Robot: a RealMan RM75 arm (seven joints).
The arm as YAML. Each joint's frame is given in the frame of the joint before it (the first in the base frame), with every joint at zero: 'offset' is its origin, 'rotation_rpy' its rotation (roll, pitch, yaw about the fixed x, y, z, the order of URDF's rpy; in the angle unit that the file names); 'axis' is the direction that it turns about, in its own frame. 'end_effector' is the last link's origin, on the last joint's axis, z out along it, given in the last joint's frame.
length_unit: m
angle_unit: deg
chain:
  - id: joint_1
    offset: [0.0, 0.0, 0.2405]
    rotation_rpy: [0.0, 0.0, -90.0]
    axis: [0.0, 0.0, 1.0]
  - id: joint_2
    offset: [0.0, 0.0, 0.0]
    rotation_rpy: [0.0, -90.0, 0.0]
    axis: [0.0, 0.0, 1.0]
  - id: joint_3
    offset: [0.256, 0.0, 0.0]
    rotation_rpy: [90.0, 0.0, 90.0]
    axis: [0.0, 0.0, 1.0]
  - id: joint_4
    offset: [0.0, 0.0, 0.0]
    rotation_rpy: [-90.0, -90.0, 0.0]
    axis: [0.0, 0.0, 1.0]
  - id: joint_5
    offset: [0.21, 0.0, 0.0]
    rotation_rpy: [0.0, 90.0, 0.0]
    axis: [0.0, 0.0, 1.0]
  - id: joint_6
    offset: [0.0, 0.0, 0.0]
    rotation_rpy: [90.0, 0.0, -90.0]
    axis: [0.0, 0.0, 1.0]
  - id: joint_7
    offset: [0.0, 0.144, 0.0]
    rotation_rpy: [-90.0, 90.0, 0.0]
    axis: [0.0, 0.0, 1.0]
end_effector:
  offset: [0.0, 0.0, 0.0]
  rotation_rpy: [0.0, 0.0, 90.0]
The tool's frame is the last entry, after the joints.
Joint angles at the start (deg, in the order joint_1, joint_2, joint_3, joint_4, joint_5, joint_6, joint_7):
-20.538, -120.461, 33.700, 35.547, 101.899, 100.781, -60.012
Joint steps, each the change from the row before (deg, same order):
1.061, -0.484, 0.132, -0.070, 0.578, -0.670, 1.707
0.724, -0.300, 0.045, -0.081, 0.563, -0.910, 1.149
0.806, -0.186, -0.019, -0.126, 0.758, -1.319, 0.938
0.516, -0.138, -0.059, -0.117, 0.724, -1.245, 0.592
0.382, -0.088, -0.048, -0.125, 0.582, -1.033, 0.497
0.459, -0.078, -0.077, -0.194, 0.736, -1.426, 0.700
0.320, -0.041, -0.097, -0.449, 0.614, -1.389, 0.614
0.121, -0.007, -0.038, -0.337, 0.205, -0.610, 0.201
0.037, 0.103, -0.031, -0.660, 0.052, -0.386, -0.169
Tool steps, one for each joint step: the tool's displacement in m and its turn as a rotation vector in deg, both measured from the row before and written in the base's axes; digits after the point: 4 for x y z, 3 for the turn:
-0.0049, -0.0056, -0.0048, 0.552, 1.036, 0.439
-0.0044, -0.0033, -0.0035, 0.423, 1.045, 0.673
-0.0063, -0.0033, -0.0033, 0.341, 1.359, 1.231
-0.0050, -0.0019, -0.0027, 0.170, 1.187, 1.111
-0.0040, -0.0015, -0.0021, 0.137, 0.995, 0.872
-0.0054, -0.0017, -0.0025, 0.238, 1.382, 1.124
-0.0049, -0.0013, -0.0028, 0.151, 1.111, 1.131
-0.0021, -0.0007, -0.0015, 0.008, 0.331, 0.585
-0.0016, -0.0008, -0.0015, -0.260, -0.216, 0.753

